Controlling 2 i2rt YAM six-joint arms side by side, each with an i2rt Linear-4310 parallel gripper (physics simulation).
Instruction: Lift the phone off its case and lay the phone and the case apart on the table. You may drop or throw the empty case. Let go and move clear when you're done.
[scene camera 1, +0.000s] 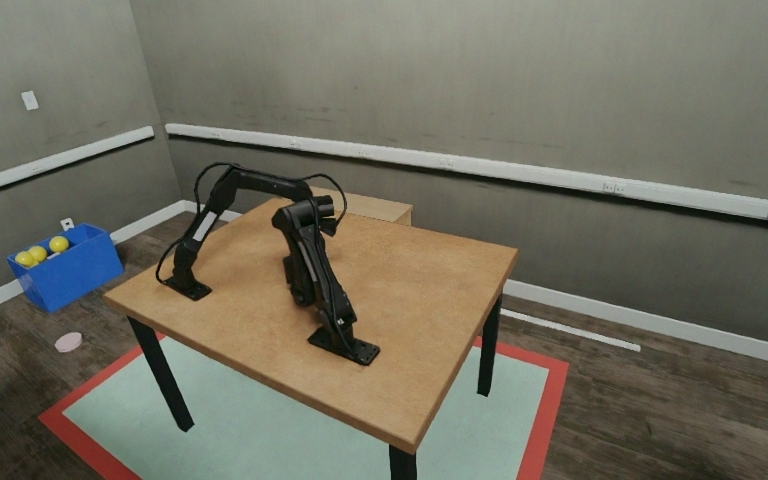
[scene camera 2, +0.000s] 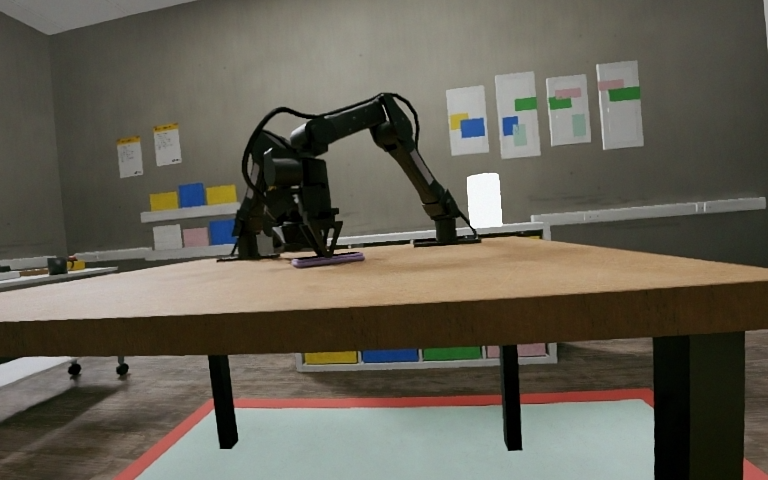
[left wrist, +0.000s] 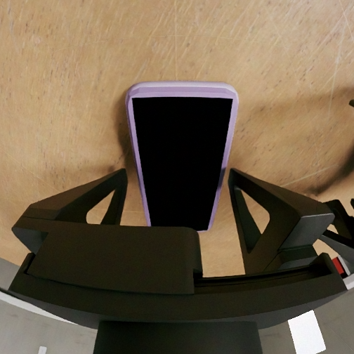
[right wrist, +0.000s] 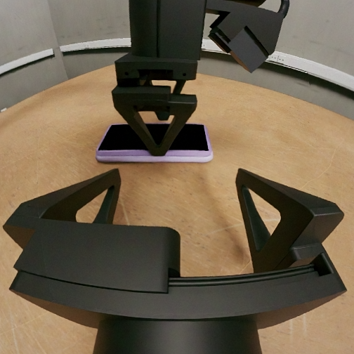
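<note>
The phone (left wrist: 180, 155) (right wrist: 114, 137) has a black screen facing up and sits in its lilac case (scene camera 2: 308, 262) (left wrist: 182, 90) (right wrist: 112, 156), which lies flat on the table. Both are hidden behind the arms in scene camera 1. My left gripper (scene camera 2: 326, 254) (left wrist: 177, 174) (right wrist: 160, 134) is open, pointing down, with one finger on each long side of the case, low over it; whether the tips touch the case is unclear. My right gripper (right wrist: 177, 174) is open and empty, a short way from one long side of the case.
The wooden table (scene camera 1: 424, 271) (scene camera 2: 481, 283) (left wrist: 65, 65) (right wrist: 280, 140) carries both arms. The arms' upper parts reach close together over it. A pale wooden cabinet (scene camera 1: 373, 208) stands beyond the table's far edge. A blue bin (scene camera 1: 76, 271) with yellow balls stands on the floor.
</note>
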